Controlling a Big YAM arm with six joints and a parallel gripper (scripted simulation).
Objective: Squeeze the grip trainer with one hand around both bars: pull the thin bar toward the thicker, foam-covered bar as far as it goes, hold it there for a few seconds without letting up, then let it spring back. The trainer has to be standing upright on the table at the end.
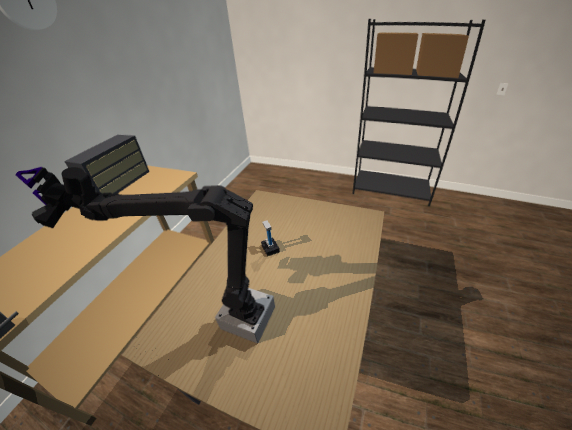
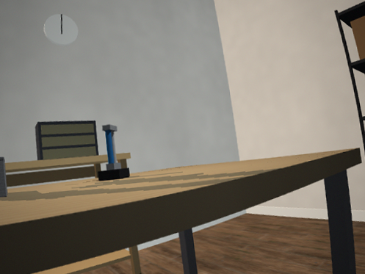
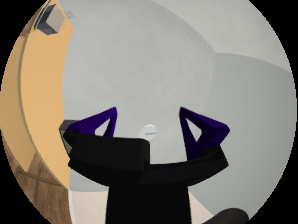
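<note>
The thin grey bar lies 60 cm ahead of my hand, 46 cm to the right of it and 58 cm below it. Round my hand: grip trainer (60 cm ahead, 47 cm to the right, 59 cm below).
</note>
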